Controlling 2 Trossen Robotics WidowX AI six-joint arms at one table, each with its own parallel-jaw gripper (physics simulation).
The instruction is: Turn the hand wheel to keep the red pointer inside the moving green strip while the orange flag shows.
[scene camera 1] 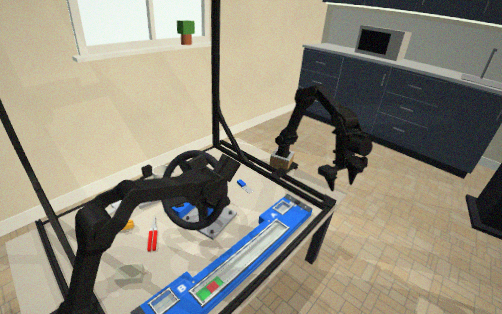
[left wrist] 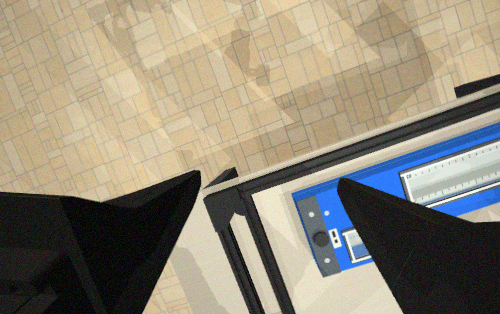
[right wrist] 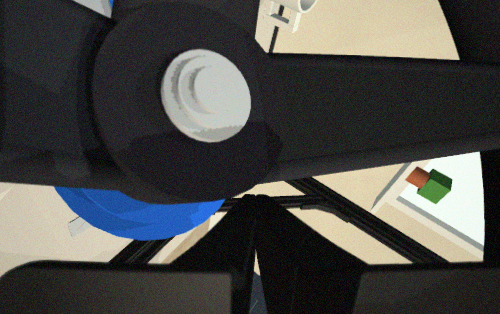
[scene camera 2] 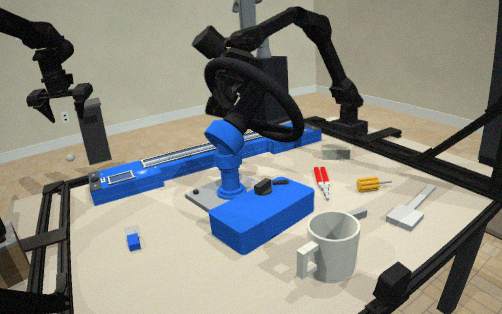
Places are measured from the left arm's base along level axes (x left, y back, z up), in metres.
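Pixels of known places: left gripper, fingertip midpoint: (scene camera 1: 341, 187) (left wrist: 269, 180) (scene camera 2: 67, 121); right gripper, fingertip midpoint: (right wrist: 254, 205) (scene camera 2: 227, 109); left arm's base, link origin: (scene camera 1: 282, 153); right arm's base, link origin: (scene camera 2: 348, 121).
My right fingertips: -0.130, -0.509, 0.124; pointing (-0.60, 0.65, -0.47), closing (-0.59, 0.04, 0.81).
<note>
For each thing: its top centre in the pictures, then the offset to it from my right fingertips, as dx, dy, dz. "pt": a spot on its surface instead.
- red pointer, surface spot: (scene camera 1: 212, 286) pt +0.180, -0.249, -0.165
- green strip, surface spot: (scene camera 1: 203, 293) pt +0.169, -0.280, -0.165
- grey mug, surface spot: (scene camera 2: 334, 246) pt -0.323, +0.115, -0.129
- red pliers, top centre: (scene camera 2: 323, 180) (scene camera 1: 152, 231) -0.138, -0.162, -0.195
- yellow screwdriver, top centre: (scene camera 2: 376, 177) -0.256, -0.207, -0.173
- grey block, top centre: (scene camera 2: 335, 146) (scene camera 1: 128, 271) -0.077, -0.333, -0.175
- small blue block, top centre: (scene camera 2: 131, 231) (scene camera 1: 245, 184) +0.040, +0.253, -0.189
The black hand wheel (scene camera 1: 187, 225) (scene camera 2: 284, 96) stands tilted on its blue column (scene camera 2: 228, 162). Its hub with a grey cap (right wrist: 205, 93) fills the right wrist view. My right gripper (right wrist: 254, 205) (scene camera 1: 203, 202) is shut and empty, with its fingertips right at a spoke beside the hub, inside the rim. On the blue gauge rail (scene camera 1: 268, 218) (scene camera 2: 172, 168) (left wrist: 323, 199) the red pointer (scene camera 1: 212, 286) sits inside the green strip (scene camera 1: 203, 293) near end B. I see no orange flag. My left gripper (scene camera 1: 341, 180) (left wrist: 269, 180) is open and empty, hanging past the table corner over the floor.
A grey mug (scene camera 2: 334, 246) (scene camera 1: 159, 171), red pliers (scene camera 1: 152, 238) (scene camera 2: 322, 179), a yellow screwdriver (scene camera 2: 368, 184), a grey block (scene camera 1: 129, 271) (scene camera 2: 335, 152) and a small blue block (scene camera 1: 241, 183) (scene camera 2: 133, 242) lie around the wheel. A black frame post (scene camera 1: 215, 71) rises at the table's far corner.
</note>
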